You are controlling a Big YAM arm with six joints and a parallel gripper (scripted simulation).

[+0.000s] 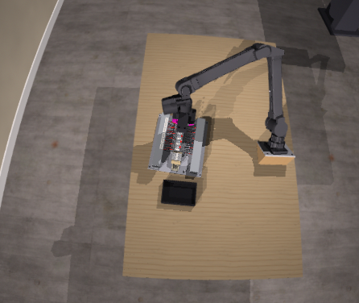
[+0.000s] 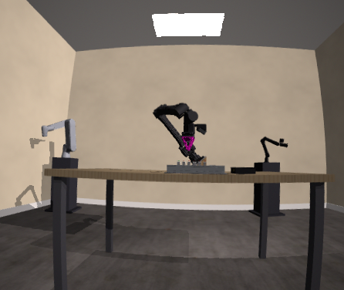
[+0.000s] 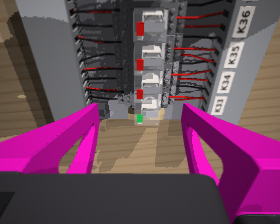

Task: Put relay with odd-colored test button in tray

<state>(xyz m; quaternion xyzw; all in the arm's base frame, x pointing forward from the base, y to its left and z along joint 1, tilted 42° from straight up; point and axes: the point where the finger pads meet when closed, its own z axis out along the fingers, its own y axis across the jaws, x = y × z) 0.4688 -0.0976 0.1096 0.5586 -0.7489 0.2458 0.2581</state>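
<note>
My gripper is now 90 mm above the relay and 50 mm to the left of it. Also, from my hand: black tray (310 mm to the left, 120 mm below, 50 mm ahead).
</note>
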